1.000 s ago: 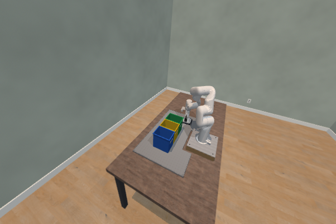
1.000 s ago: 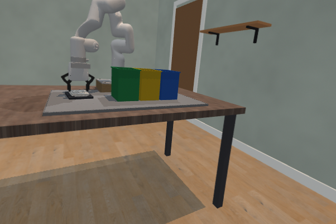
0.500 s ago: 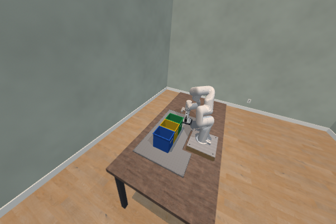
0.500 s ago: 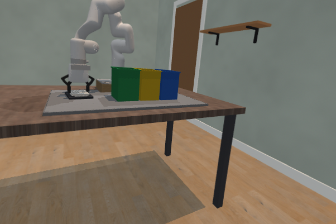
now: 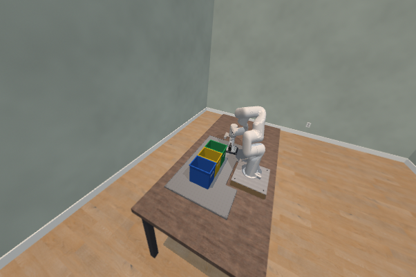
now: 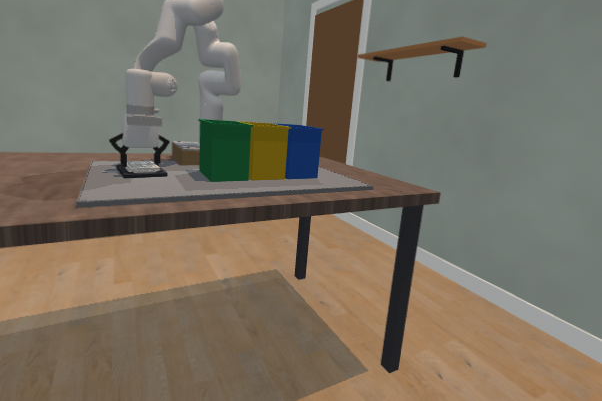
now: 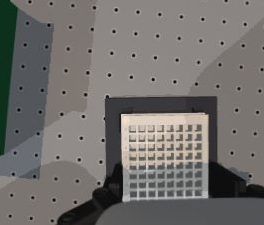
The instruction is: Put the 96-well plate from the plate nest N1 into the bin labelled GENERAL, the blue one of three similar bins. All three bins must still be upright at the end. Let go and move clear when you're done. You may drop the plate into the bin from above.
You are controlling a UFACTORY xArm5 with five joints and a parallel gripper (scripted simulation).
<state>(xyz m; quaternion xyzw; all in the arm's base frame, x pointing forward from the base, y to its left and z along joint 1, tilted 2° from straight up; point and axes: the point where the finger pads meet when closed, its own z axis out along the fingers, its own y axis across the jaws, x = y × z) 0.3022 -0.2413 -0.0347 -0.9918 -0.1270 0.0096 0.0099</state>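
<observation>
The white 96-well plate lies 1 cm below my hand. From my hand the other things lie so: plate nest N1: 2 cm below; then yellow bin: 3 cm ahead, 38 cm to the left, 6 cm above; then green bin: 5 cm ahead, 25 cm to the left, 6 cm above.
</observation>
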